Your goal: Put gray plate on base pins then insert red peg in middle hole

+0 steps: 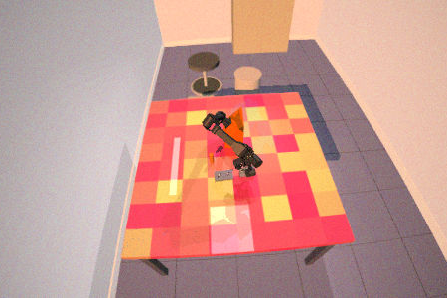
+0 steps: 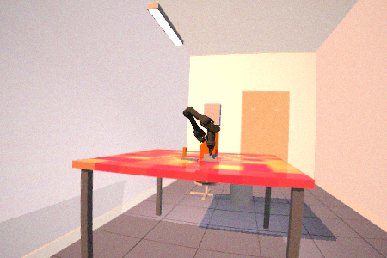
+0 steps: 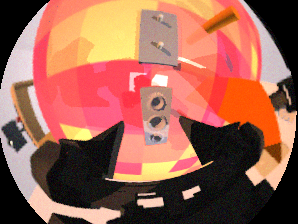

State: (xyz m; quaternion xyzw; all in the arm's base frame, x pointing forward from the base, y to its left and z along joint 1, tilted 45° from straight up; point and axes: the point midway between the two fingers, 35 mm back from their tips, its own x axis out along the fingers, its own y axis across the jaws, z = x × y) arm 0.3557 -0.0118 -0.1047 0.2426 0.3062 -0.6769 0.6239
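The gray plate is right at my gripper tip. Also, from my gripper tip: orange piece: 14 cm behind, 21 cm to the right; gray base: 1 cm behind, 15 cm to the right, 3 cm below; red peg: 12 cm behind, 4 cm to the left.
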